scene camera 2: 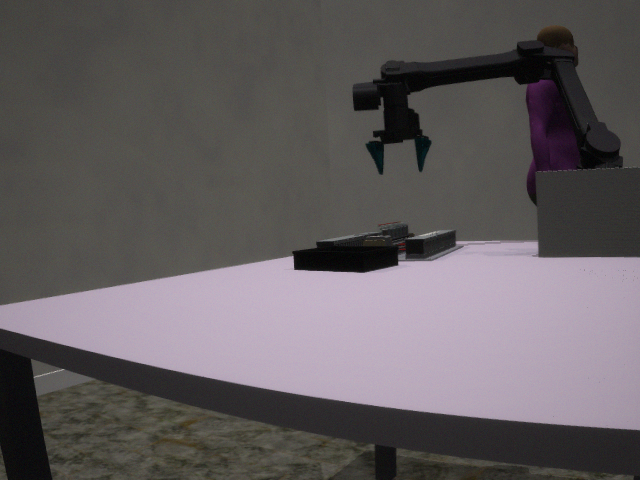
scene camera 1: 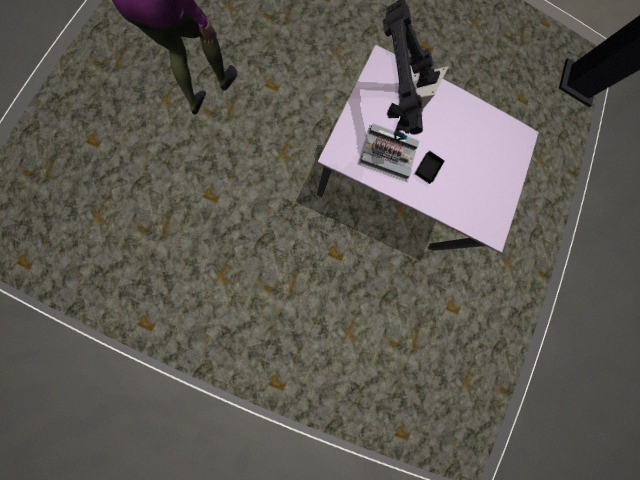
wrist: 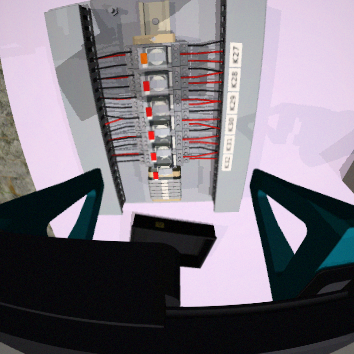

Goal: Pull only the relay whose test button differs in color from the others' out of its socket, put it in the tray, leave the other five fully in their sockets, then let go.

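Seen in the pictures: gripper, between the fingertips: (scene camera 2: 400, 173) (scene camera 1: 398, 132) (wrist: 176, 176); arm's base, origin of its link: (scene camera 2: 605, 202) (scene camera 1: 428, 80).
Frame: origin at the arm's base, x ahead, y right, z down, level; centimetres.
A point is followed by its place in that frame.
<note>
The relay with the orange test button (wrist: 157, 56) {x 49.4, y 12.1, z 3.2 cm} sits in its socket at the K27 end of the row in the wrist view. The other relays run along the row towards K32, with red buttons, such as the one beside K28 (wrist: 158, 82) {x 49.1, y 9.6, z 3.2 cm}. The relays look seated. The grey panel (wrist: 200, 25) {x 44.9, y 15.9, z 9.7 cm} lies on the table. The black tray (scene camera 1: 430, 166) {x 44.7, y -23.4, z 9.7 cm} (scene camera 2: 330, 260) {x 46.3, y -28.1, z 8.0 cm} (wrist: 175, 230) {x 45.5, y -17.2, z 7.2 cm} stands beside the panel's K32 end and looks empty where its inside shows. My gripper (scene camera 2: 401, 172) {x 47.1, y 6.2, z -8.4 cm} (wrist: 176, 176) {x 47.1, y 6.2, z -8.4 cm} is open and empty, pointing down high above the panel. My own gripper body hides part of the tray in the wrist view.
Wiring ducts (wrist: 248, 100) {x 38.6, y 8.0, z 5.7 cm} (scene camera 2: 431, 242) {x 36.2, y -4.3, z 6.9 cm} stand along both sides of the relay row, with red and black wires between. The arm's base stands by a pale upright plate (scene camera 2: 586, 211) {x 3.5, y -5.7, z 1.4 cm} at the table's edge. A person in purple (scene camera 1: 155, 12) stands on the floor beyond the table.
</note>
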